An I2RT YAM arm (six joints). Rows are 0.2 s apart.
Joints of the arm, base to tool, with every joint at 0 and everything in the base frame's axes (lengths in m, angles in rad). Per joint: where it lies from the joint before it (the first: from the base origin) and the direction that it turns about. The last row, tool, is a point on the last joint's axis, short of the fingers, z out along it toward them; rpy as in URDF.
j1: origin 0 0 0.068 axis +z
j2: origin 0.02 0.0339 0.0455 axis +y
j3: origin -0.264 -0.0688 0 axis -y
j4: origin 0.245 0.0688 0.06 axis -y
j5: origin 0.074 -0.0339 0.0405 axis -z
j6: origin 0.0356 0 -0.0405 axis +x
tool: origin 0 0 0 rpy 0 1.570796 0
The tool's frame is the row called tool.
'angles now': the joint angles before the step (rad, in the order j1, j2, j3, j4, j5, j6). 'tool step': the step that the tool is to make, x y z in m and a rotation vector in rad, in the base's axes. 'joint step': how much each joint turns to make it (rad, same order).
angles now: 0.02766, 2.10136, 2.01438, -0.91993, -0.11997, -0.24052
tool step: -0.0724, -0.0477, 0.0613, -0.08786, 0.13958, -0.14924
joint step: -0.10828, -0.19354, 0.00001, -0.33126, 0.09997, -0.00719
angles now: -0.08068, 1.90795, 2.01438, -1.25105, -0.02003, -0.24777
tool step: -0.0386, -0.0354, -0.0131, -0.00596, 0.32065, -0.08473
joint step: -0.10382, -0.00750, -0.02682, -0.29769, 0.04158, -0.03019
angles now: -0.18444, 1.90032, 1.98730, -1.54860, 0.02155, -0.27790
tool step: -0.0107, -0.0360, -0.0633, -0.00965, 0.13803, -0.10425
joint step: -0.10144, -0.00057, -0.25524, 0.12267, 0.04159, 0.00118
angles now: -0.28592, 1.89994, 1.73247, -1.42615, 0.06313, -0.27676
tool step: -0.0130, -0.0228, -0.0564, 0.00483, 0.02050, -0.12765
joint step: -0.07317, -0.00012, -0.22478, 0.20024, 0.00001, 0.05463
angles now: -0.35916, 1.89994, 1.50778, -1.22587, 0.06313, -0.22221
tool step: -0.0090, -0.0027, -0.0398, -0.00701, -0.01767, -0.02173
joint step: -0.01664, -0.00004, -0.16208, 0.18073, 0.00000, 0.00511
